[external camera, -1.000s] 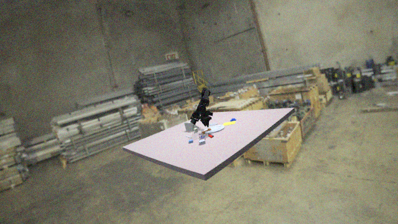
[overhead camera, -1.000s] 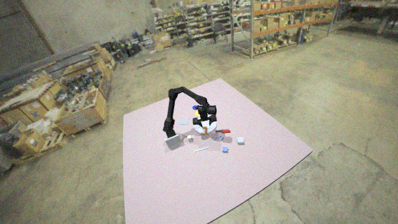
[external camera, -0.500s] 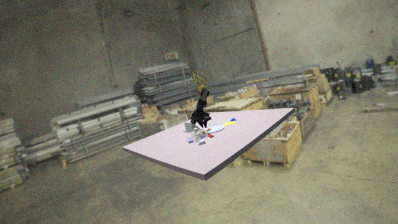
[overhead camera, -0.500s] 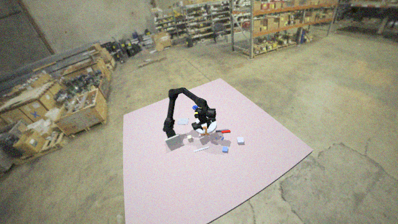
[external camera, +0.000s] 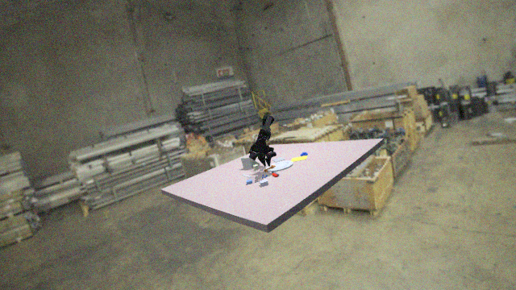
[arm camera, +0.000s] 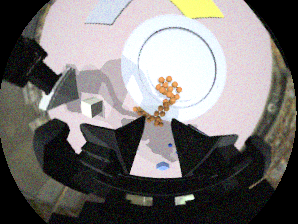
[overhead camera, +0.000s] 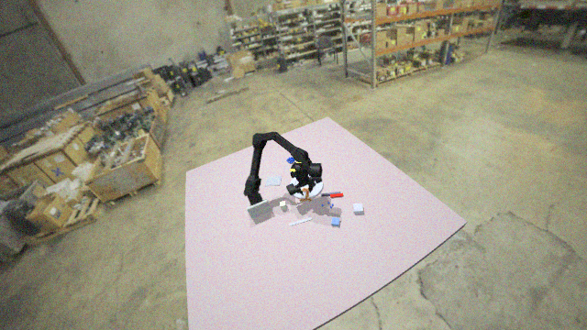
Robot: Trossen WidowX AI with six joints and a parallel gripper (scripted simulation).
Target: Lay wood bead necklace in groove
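The cream cube lies 14 cm behind my gripper tip, 2 cm below it and 1 cm to the right of it. Round my gripper tip: white stick (13 cm to the right, 9 cm behind, 3 cm below); red-handled tool (14 cm ahead, 5 cm to the right, 3 cm below); blue block (21 cm to the right, 7 cm ahead, 3 cm below).
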